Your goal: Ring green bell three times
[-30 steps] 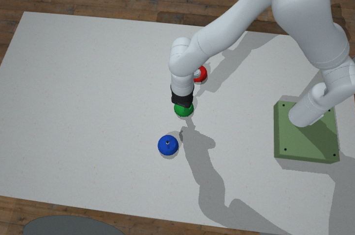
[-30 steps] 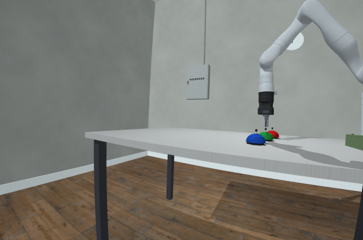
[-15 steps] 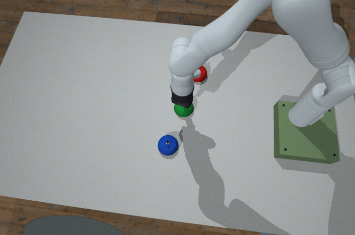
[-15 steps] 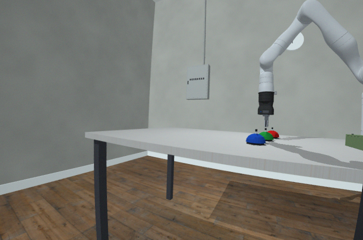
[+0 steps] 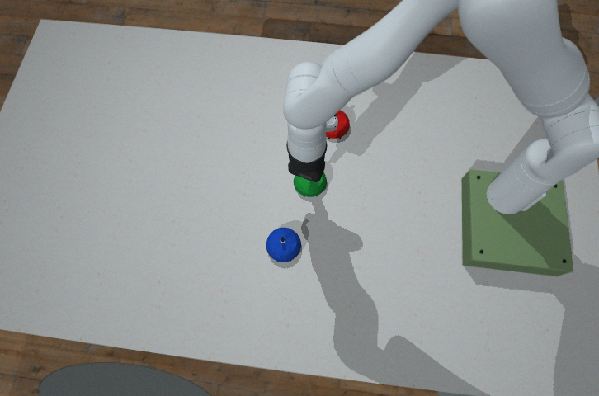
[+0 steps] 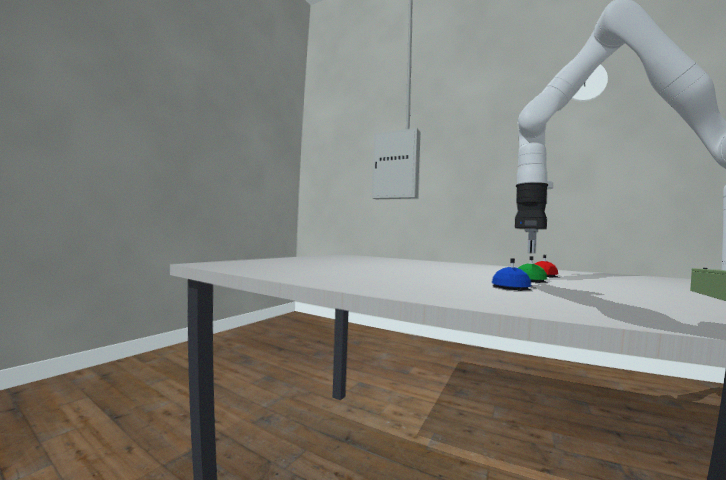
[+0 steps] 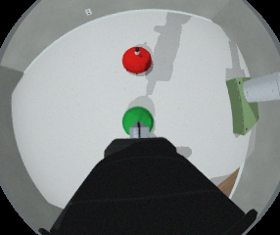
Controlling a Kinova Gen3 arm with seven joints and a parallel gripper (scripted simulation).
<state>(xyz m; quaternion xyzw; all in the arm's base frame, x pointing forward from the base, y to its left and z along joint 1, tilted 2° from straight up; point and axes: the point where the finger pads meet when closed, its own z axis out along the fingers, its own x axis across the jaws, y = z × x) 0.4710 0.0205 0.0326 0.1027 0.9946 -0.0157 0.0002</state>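
The green bell lies 5 cm below my hand. Round my hand: red bell (4 cm behind, 18 cm to the right, 5 cm below); blue bell (4 cm ahead, 17 cm to the left, 5 cm below).
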